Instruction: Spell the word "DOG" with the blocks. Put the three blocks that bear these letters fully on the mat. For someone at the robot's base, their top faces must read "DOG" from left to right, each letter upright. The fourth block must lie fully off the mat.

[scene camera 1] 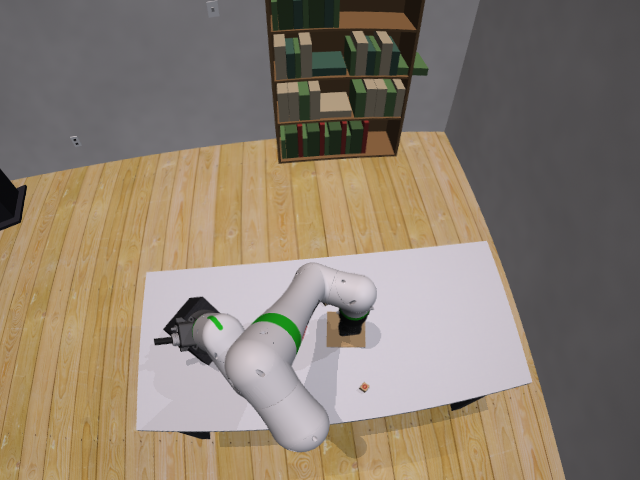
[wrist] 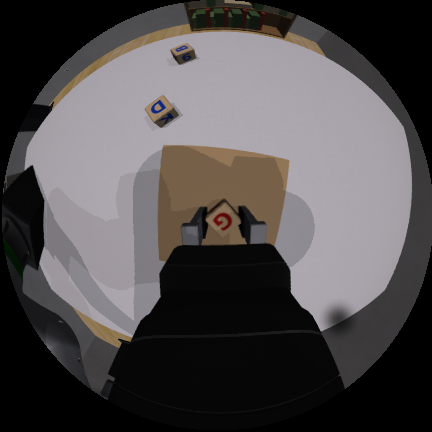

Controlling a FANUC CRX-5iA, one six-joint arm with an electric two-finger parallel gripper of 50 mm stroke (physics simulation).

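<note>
The block with a red G (wrist: 223,219) is between the fingers of my gripper (scene camera 1: 349,331) (wrist: 222,215), which is shut on it. The G is turned diagonally, with block corners toward the fingers. Gripper and block are over the brown mat (scene camera 1: 333,339) (wrist: 187,187); any gap beneath the block cannot be judged. The block with a blue D on top (wrist: 159,109) lies off the mat, turned diagonally. The block with a blue B on top (wrist: 182,51) lies farther off. Another block (scene camera 1: 364,386) with a red round letter, too small to read surely, lies off the mat.
The white table (scene camera 1: 439,310) (wrist: 325,115) carries the mat and blocks. The arm (scene camera 1: 279,330) spans the table's left half in the scene view and hides part of it. A bookshelf (scene camera 1: 338,158) stands beyond the table against the wall.
</note>
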